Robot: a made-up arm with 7 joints. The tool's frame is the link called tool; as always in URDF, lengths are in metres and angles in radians.
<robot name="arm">
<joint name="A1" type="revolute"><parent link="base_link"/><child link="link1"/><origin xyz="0.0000 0.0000 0.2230" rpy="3.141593 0.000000 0.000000"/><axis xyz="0 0 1"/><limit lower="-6.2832" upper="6.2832"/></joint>
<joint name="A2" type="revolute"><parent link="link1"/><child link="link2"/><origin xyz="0.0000 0.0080 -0.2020" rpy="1.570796 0.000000 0.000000"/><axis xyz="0 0 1"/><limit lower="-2.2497" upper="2.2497"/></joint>
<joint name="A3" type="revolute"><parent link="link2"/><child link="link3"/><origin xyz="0.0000 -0.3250 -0.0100" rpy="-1.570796 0.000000 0.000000"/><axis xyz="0 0 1"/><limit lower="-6.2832" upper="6.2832"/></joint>
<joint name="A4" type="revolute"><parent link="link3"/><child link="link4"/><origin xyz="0.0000 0.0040 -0.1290" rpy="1.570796 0.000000 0.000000"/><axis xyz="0 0 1"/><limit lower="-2.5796" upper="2.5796"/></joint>
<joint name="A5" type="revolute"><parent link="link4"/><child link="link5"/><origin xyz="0.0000 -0.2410 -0.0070" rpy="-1.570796 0.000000 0.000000"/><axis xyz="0 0 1"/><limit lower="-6.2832" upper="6.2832"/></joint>
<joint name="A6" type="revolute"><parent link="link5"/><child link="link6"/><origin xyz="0.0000 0.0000 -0.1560" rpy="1.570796 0.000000 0.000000"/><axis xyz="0 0 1"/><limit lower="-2.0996" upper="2.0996"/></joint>
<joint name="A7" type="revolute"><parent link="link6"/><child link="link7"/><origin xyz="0.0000 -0.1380 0.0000" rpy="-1.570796 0.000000 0.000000"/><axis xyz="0 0 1"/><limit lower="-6.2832" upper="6.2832"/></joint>
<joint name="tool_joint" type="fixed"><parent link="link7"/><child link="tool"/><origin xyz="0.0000 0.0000 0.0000"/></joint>
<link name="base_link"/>
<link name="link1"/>
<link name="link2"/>
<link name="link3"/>
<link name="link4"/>
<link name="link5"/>
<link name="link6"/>
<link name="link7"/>
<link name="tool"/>
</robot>
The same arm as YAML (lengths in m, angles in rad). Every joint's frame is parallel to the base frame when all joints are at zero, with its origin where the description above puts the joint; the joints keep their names.
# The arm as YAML. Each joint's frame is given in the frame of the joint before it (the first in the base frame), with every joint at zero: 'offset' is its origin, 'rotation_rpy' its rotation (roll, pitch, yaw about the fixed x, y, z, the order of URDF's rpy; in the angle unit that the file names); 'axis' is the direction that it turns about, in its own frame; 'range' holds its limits. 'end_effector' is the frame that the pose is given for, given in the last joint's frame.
length_unit: m
angle_unit: rad
chain:
  - id: A1
    offset: [0.0, 0.0, 0.223]
    rotation_rpy: [0.0, 0.0, 0.0]
    axis: [0.0, 0.0, -1.0]
    range: [-6.2832, 6.2832]
  - id: A2
    offset: [0.0, -0.008, 0.202]
    rotation_rpy: [0.0, 0.0, 0.0]
    axis: [0.0, 1.0, 0.0]
    range: [-2.2497, 2.2497]
  - id: A3
    offset: [0.0, -0.01, 0.325]
    rotation_rpy: [0.0, 0.0, 0.0]
    axis: [0.0, 0.0, -1.0]
    range: [-6.2832, 6.2832]
  - id: A4
    offset: [0.0, -0.004, 0.129]
    rotation_rpy: [0.0, 0.0, 0.0]
    axis: [0.0, 1.0, 0.0]
    range: [-2.5796, 2.5796]
  - id: A5
    offset: [0.0, -0.007, 0.241]
    rotation_rpy: [0.0, 0.0, 0.0]
    axis: [0.0, 0.0, -1.0]
    range: [-6.2832, 6.2832]
  - id: A6
    offset: [0.0, 0.0, 0.156]
    rotation_rpy: [0.0, 0.0, 0.0]
    axis: [0.0, 1.0, 0.0]
    range: [-2.0996, 2.0996]
  - id: A7
    offset: [0.0, 0.0, 0.138]
    rotation_rpy: [0.0, 0.0, 0.0]
    axis: [0.0, 0.0, -1.0]
    range: [-6.2832, 6.2832]
end_effector:
  offset: [0.0, 0.0, 0.0]
  rotation_rpy: [-3.1416, 0.0, 0.0]

